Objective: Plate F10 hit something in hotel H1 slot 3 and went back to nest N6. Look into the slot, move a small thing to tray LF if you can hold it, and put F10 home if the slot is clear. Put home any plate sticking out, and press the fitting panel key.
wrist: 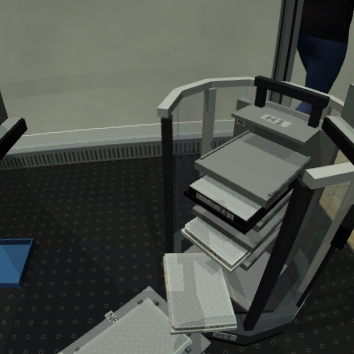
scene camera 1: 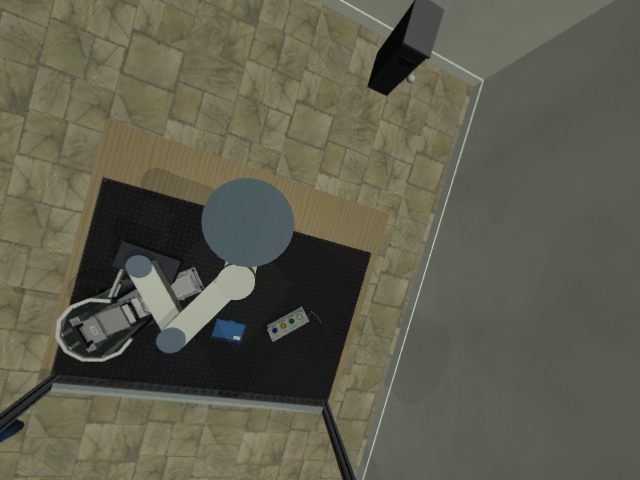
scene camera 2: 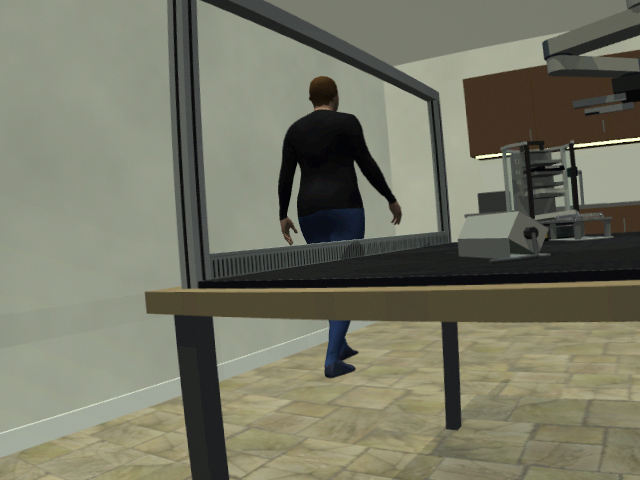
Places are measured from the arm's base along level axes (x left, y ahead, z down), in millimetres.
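Pixels of known places: gripper, fingertip midpoint: point(wrist: 173, 99) point(scene camera 1: 135, 303) point(scene camera 2: 579, 108).
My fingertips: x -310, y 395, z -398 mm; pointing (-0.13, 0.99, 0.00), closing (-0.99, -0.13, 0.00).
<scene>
For each thing: its top centre in the pictures, then the offset to it from my fingertips. "spot": a spot on its surface instead.
- Hotel H1 at a spot on its surface: point(wrist: 276, 120) point(scene camera 1: 93, 329) spot: dx -141, dy +166, dz +94 mm
- dark-based plate at its top centre: point(wrist: 247, 177) point(scene camera 2: 543, 168) point(scene camera 1: 115, 318) dx -105, dy +143, dz +155 mm
- lower pale plate at its top centre: point(wrist: 197, 282) point(scene camera 2: 557, 210) dx -44, dy +100, dz +296 mm
- clear-lidded plate at its top centre: point(wrist: 130, 348) point(scene camera 2: 578, 214) point(scene camera 1: 178, 287) dx +51, dy +26, dz +311 mm
- nest N6 at a spot on its surface: point(wrist: 81, 346) spot: dx +112, dy +32, dz +311 mm
- key panel at its top centre: point(scene camera 2: 498, 213) point(scene camera 1: 289, 328) dx +629, dy +124, dz +301 mm
- blue tray at its top centre: point(scene camera 1: 228, 331) dx +330, dy +224, dz +368 mm
Hotel H1 point(scene camera 1: 98, 326) point(wrist: 276, 120) stands at the far left in scene camera 1 and right of centre in the wrist view. It holds a dark-based plate point(wrist: 226, 199) above a pale plate point(wrist: 215, 242). A lower pale plate point(wrist: 200, 292) sticks far out, overlapping a corner of nest N6 in the view. A clear-lidded plate point(wrist: 137, 332) lies on nest N6 point(wrist: 80, 345); its label is hidden. Slot numbers are unreadable, and slot 3's inside is hidden. My gripper point(scene camera 2: 581, 107) point(wrist: 173, 99) is open and empty, high by the hotel. The key panel point(scene camera 1: 287, 323) has blue, yellow, green and white keys.
A blue tray point(scene camera 1: 228, 331) point(wrist: 14, 262) lies between hotel and panel; its name is unreadable. A dark box point(scene camera 1: 164, 259) stands behind the hotel. Clear guards with dark posts point(wrist: 167, 185) flank the hotel's opening. A person point(scene camera 2: 325, 170) stands beyond the table's framed screen.
</scene>
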